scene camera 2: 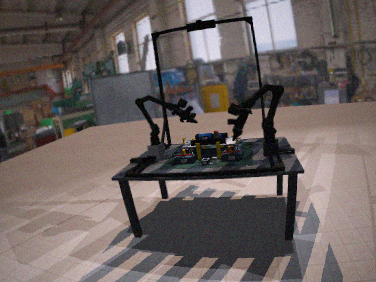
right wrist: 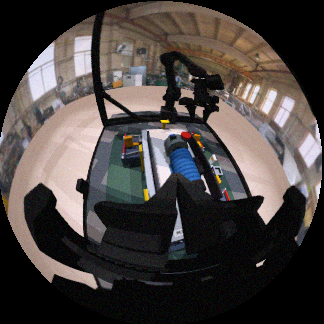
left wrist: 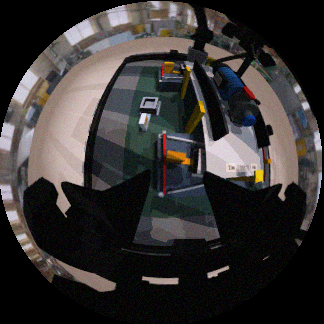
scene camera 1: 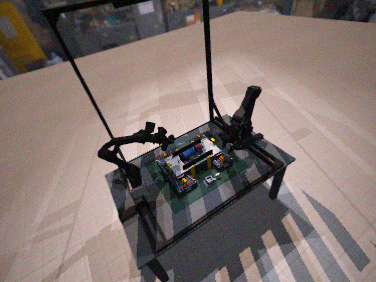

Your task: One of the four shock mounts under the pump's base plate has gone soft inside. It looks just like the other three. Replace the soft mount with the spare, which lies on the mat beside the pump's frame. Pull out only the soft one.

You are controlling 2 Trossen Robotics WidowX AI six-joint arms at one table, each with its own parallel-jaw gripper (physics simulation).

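The pump (scene camera 1: 189, 152) (left wrist: 229, 85) (right wrist: 184, 165), blue with a red cap, sits on the pale base plate (left wrist: 232, 150). At a near corner, an orange tab (left wrist: 177, 158) stands in a dark bay with a red bar (left wrist: 164, 165). A grey square piece (left wrist: 149, 104) with a dark centre and a small white block (left wrist: 144, 121) lie on the mat; which is the spare is unclear. The mounts under the plate are mostly hidden. My left gripper (left wrist: 177, 174) is open and empty above that corner bay. My right gripper (right wrist: 174, 176) (scene camera 2: 195, 121) is shut and empty, high above the plate's other end.
Yellow posts (left wrist: 195, 117) (left wrist: 185, 82) stand along the plate's side. A black rail (left wrist: 210, 102) runs beside the pump. Another bay (left wrist: 170, 79) with an orange tab is at the far corner. A black overhead frame (scene camera 1: 208, 60) rises behind the table.
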